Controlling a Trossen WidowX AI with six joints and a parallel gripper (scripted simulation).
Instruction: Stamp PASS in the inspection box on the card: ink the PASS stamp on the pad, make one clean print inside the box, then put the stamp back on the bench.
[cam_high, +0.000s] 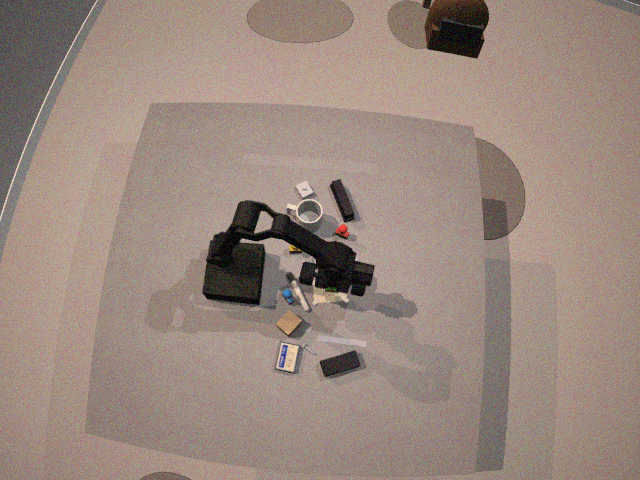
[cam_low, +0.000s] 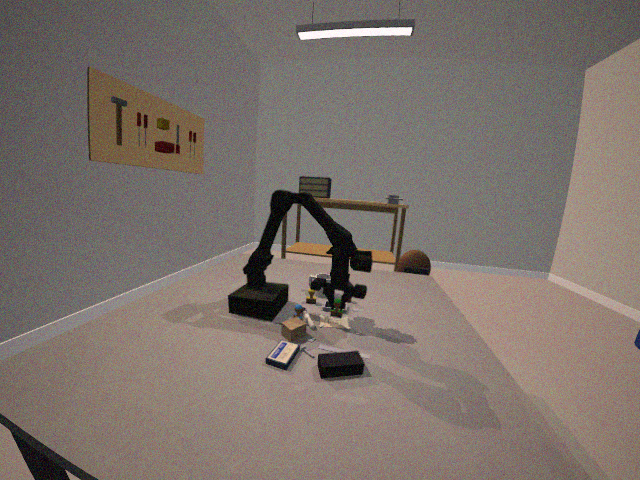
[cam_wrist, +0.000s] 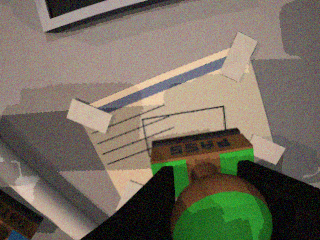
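My gripper tip is 50 mm above the inspection card and 10 mm past it. Round my gripper tip: marker: 110 mm behind, 40 mm below, 20 mm to the left; then dark ink pad: 100 mm to the left, 40 mm below; then blue stamp: 130 mm behind, 30 mm below, 20 mm to the right.
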